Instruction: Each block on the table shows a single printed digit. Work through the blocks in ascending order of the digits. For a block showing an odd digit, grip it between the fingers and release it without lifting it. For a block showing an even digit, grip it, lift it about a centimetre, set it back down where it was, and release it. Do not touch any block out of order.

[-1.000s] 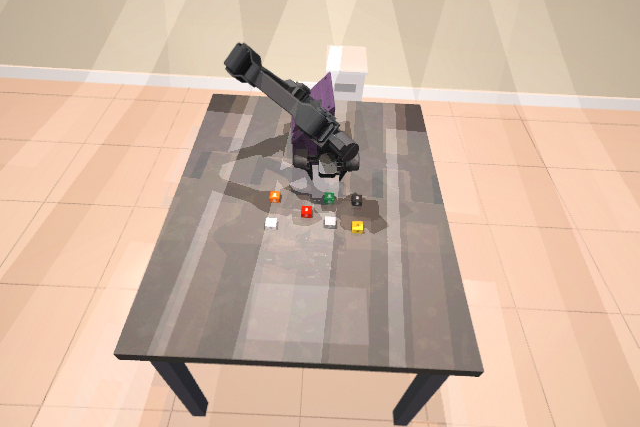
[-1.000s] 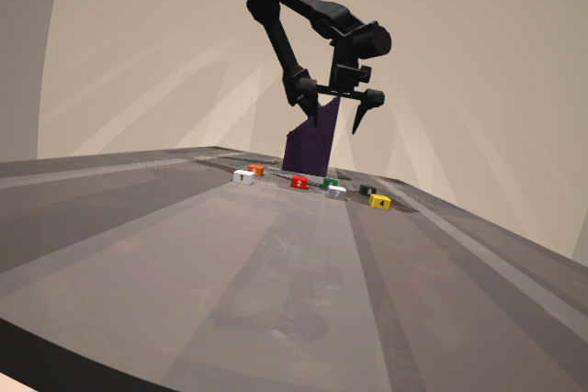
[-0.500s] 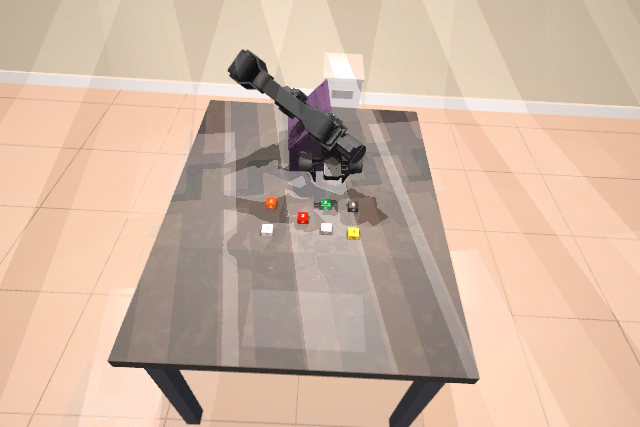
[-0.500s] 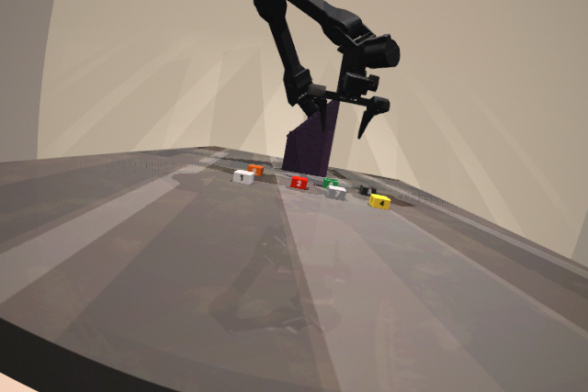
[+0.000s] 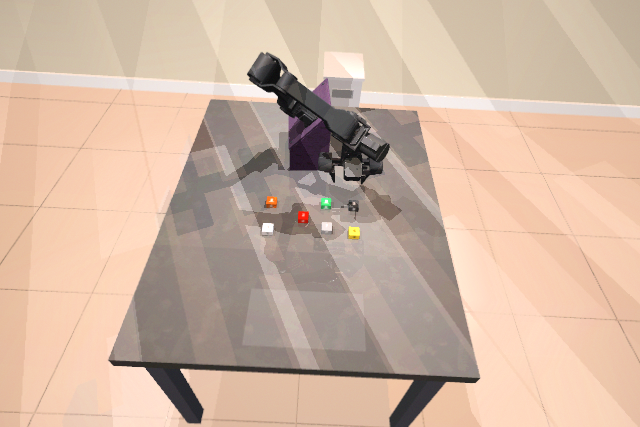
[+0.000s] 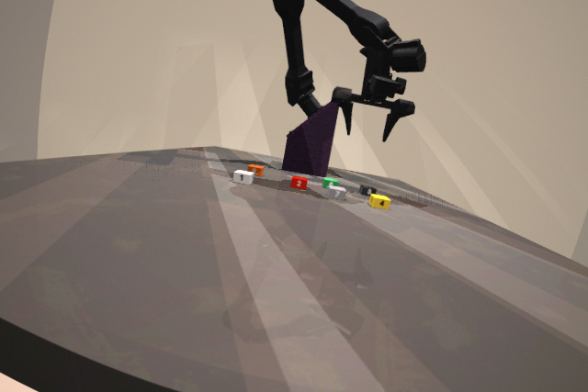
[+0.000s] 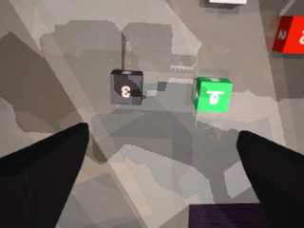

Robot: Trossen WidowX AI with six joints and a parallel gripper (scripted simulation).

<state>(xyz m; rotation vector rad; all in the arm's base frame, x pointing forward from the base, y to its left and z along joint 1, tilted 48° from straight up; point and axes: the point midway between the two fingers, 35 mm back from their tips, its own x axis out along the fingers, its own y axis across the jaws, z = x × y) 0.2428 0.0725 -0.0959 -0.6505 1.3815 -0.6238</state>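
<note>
Now: gripper tip 240 mm to the left of the white block marked 1, 120 mm above it and 100 mm short of it. The rest, counted from my gripper tip: green block: 120 mm below, 60 mm to the right, 20 mm behind; then grey block marked 7: 120 mm below, 90 mm ahead, 60 mm to the right; then black block: 120 mm below, 30 mm to the left, 10 mm behind.
</note>
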